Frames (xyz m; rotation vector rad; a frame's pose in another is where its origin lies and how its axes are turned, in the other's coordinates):
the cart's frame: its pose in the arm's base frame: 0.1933 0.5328 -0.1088 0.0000 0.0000 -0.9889
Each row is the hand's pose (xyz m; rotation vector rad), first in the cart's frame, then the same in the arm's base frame.
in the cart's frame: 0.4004 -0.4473 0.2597 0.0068 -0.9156 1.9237
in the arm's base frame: 0.0397 -0.0475 0.1509 -0.3773 -0.7125 0.9982
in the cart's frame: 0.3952 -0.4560 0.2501 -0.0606 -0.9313 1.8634
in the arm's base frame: 0.0296 -0.0480 0.1413 -0.4385 -0.7003 0.9405
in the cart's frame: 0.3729 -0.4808 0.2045 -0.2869 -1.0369 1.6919
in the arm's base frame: -0.0034 -0.0430 0.0957 -0.6686 -0.6973 0.7917
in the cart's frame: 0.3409 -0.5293 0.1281 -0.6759 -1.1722 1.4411
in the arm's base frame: -0.0615 -0.0429 0.0193 -1.0537 -0.6508 0.5956
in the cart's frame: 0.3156 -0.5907 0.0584 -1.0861 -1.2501 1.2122
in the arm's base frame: -0.1267 -0.0555 -0.0504 -1.4406 -0.5439 0.4436
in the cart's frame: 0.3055 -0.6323 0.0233 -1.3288 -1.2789 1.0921
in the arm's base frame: -0.1670 -0.0699 -0.0855 -1.6642 -0.4638 0.3811
